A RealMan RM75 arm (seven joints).
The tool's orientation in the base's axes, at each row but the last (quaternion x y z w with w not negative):
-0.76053, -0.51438, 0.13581, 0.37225
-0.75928, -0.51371, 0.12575, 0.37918
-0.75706, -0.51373, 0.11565, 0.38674
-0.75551, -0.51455, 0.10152, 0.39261
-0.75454, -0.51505, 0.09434, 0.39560
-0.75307, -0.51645, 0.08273, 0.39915
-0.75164, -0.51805, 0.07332, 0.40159
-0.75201, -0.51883, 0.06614, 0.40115
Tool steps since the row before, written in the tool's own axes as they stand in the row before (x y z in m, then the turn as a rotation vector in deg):
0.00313, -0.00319, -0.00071, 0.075, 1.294, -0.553
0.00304, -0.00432, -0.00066, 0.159, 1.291, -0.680
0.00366, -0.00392, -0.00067, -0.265, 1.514, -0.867
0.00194, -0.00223, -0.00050, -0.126, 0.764, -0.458
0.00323, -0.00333, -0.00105, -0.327, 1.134, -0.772
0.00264, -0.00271, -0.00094, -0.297, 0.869, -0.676
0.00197, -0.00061, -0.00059, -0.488, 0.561, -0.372
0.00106, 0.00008, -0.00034, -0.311, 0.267, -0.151
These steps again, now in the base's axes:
-0.00040, 0.00308, 0.00329, 1.240, -0.420, -0.521
-0.00124, 0.00316, 0.00410, 1.349, -0.403, -0.416
-0.00068, 0.00354, 0.00403, 1.421, -0.896, -0.541
-0.00040, 0.00178, 0.00238, 0.732, -0.456, -0.257
-0.00030, 0.00275, 0.00387, 1.074, -0.842, -0.357
-0.00023, 0.00214, 0.00325, 0.847, -0.728, -0.231
0.00076, 0.00142, 0.00141, 0.379, -0.684, -0.283
0.00071, 0.00069, 0.00051, 0.131, -0.377, -0.177

